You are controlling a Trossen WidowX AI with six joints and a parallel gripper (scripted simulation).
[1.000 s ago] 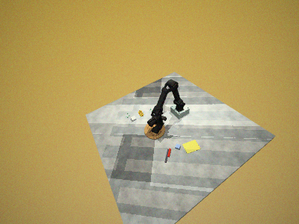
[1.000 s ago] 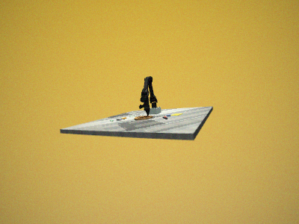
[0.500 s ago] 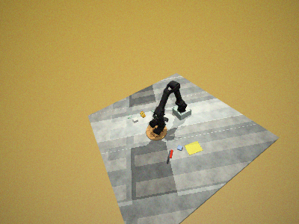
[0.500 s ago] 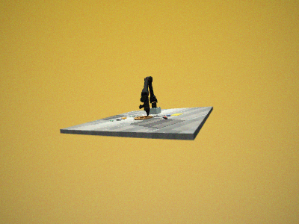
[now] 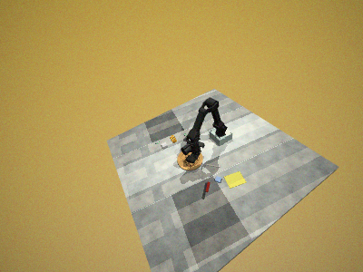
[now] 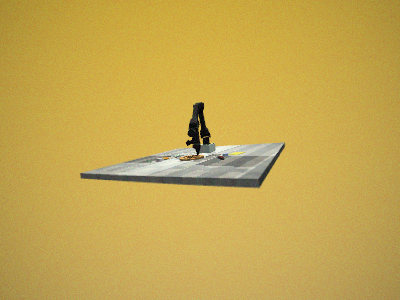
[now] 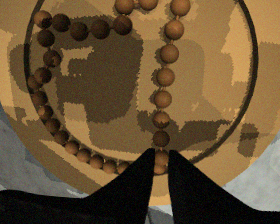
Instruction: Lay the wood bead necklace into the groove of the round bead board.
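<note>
Right now the round bead board is 5 cm ahead of my gripper tip, 3 cm to the right of it and 1 cm below it. Round my gripper tip: thin grey stick: 10 cm to the left, 8 cm behind, 1 cm below; then red-handled tool: 24 cm to the left, 4 cm ahead, 1 cm below; then small blue block: 22 cm to the left, 6 cm behind, 1 cm below.
</note>
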